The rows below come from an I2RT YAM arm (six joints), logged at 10 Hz.
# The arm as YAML. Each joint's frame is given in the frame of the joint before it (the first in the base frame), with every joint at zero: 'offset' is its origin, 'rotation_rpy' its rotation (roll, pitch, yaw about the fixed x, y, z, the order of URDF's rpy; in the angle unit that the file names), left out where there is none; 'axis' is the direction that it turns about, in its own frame. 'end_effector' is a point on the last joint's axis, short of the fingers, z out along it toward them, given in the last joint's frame.
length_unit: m
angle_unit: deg
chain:
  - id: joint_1
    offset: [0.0, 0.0, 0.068]
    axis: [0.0, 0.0, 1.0]
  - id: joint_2
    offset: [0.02, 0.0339, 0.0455]
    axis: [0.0, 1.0, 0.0]
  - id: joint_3
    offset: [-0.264, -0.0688, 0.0]
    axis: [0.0, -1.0, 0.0]
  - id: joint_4
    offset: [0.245, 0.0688, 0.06]
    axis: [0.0, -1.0, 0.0]
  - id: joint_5
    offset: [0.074, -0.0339, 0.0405]
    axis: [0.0, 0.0, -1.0]
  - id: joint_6
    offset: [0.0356, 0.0, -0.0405]
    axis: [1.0, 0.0, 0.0]
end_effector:
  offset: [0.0, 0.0, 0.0]
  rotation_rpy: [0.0, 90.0, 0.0]
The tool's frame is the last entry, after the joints.
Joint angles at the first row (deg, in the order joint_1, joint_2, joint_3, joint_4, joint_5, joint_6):
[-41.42, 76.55, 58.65, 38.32, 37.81, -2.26]
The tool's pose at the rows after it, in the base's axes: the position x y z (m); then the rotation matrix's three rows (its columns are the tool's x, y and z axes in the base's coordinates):
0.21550 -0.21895 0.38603; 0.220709 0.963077 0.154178; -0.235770 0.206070 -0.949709; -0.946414 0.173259 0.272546
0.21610 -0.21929 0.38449; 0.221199 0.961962 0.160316; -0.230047 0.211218 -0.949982; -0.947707 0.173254 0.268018
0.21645 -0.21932 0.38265; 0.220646 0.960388 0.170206; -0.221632 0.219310 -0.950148; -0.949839 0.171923 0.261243
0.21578 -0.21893 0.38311; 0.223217 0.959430 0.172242; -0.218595 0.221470 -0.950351; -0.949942 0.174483 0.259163
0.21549 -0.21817 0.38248; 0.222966 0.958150 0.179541; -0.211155 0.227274 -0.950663; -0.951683 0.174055 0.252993
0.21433 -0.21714 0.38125; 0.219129 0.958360 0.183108; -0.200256 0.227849 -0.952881; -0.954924 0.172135 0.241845
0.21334 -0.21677 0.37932; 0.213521 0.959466 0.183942; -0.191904 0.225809 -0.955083; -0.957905 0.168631 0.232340
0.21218 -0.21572 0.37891; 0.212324 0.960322 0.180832; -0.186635 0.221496 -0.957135; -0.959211 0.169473 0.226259
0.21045 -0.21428 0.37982; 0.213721 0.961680 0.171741; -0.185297 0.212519 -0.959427; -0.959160 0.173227 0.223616
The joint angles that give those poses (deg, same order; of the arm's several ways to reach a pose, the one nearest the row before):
[-41.40, 76.64, 58.45, 38.32, 37.62, -2.24]
[-41.40, 76.73, 58.32, 38.11, 37.34, -1.90]
[-41.40, 76.68, 58.10, 37.65, 36.88, -1.46]
[-41.44, 76.47, 58.11, 37.23, 36.76, -1.15]
[-41.40, 76.20, 57.96, 36.57, 36.47, -0.78]
[-41.40, 75.73, 57.66, 35.56, 36.42, -0.38]
[-41.47, 75.44, 57.28, 34.94, 36.43, -0.17]
[-41.44, 75.05, 57.06, 34.38, 36.71, 0.04]
[-41.40, 74.56, 56.95, 33.94, 37.31, 0.17]

